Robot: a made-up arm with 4 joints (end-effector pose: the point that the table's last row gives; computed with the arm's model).
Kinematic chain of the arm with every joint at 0, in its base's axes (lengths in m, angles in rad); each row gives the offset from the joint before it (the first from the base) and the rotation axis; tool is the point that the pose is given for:
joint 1: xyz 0 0 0.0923 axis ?
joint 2: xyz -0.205 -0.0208 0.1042 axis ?
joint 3: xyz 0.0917 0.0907 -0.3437 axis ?
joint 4: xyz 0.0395 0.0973 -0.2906 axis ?
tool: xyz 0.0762 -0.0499 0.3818
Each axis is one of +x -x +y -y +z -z.
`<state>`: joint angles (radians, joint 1 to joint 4).
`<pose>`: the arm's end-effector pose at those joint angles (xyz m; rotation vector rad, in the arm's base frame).
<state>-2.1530 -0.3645 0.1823 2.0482</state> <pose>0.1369 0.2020 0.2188 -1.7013 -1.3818 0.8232</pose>
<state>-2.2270 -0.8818 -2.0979 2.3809</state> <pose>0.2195 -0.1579 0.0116 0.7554 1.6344 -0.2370</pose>
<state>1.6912 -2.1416 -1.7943 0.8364</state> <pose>-0.0999 -0.1919 0.4514 -0.4970 -0.3004 -0.6164</pose>
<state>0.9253 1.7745 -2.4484 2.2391</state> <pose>-0.2236 0.1225 0.0742 -2.9456 0.7939 0.4095</pose>
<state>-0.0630 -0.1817 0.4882 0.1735</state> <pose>0.0520 0.1249 -0.0925 -0.4799 0.0245 -0.0232</pose>
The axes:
joint 1: +y
joint 2: +z
joint 3: -x
joint 4: +z

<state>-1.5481 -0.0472 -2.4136 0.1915</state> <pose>0.2659 -0.0478 0.0957 1.8280 -0.9282 1.8886</pose>
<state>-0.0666 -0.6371 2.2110 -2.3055</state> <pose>-0.0755 0.0496 -0.2670 -1.8124 -2.0539 -1.4440</pose>
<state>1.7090 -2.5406 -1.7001 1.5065</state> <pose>-0.0307 -0.1080 0.4707 -0.9604 -0.0227 0.0701</pose>
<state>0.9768 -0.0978 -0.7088 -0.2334</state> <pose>-0.1281 0.0150 0.0140 0.4992 0.9734 -0.6399</pose>
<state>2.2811 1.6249 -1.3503 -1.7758</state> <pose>-0.0003 0.0455 0.3795 0.2387 -2.6456 -0.1338</pose>
